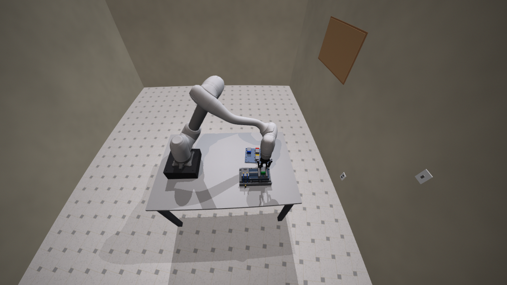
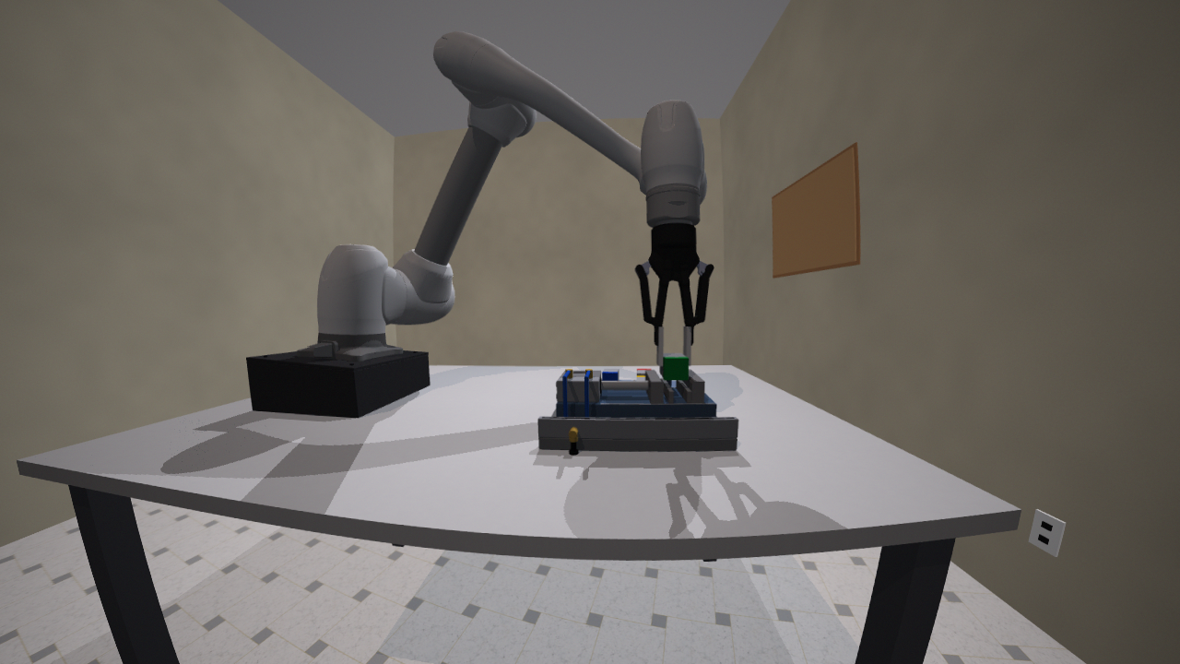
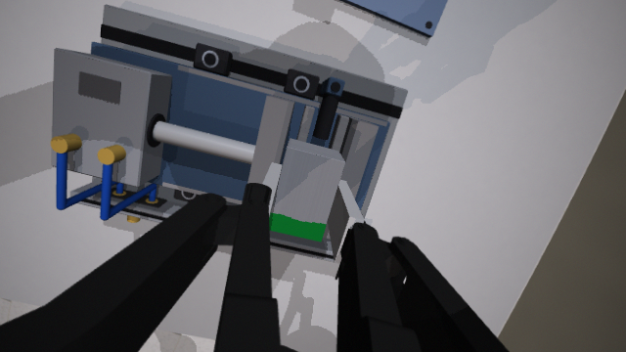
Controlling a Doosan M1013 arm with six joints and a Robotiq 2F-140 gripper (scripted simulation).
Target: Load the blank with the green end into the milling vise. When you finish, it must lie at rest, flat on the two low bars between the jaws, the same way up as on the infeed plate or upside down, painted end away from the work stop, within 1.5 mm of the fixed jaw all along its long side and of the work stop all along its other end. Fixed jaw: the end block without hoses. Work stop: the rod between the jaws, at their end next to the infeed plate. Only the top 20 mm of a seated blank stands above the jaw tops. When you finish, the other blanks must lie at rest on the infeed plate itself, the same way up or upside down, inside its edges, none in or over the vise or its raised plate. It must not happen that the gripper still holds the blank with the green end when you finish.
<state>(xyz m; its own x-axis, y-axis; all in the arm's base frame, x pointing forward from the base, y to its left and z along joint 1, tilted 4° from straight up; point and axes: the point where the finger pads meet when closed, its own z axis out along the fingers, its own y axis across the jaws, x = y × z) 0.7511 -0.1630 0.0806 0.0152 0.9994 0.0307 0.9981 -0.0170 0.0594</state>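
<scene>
My gripper is now 3 cm above the green-ended blank. From my hand the other things lie so: moving jaw 3 cm behind, 1 cm to the left, 7 cm below; fixed jaw 3 cm ahead, 1 cm to the left, 7 cm below; black work stop rod 5 cm to the left, 6 cm below.
</scene>
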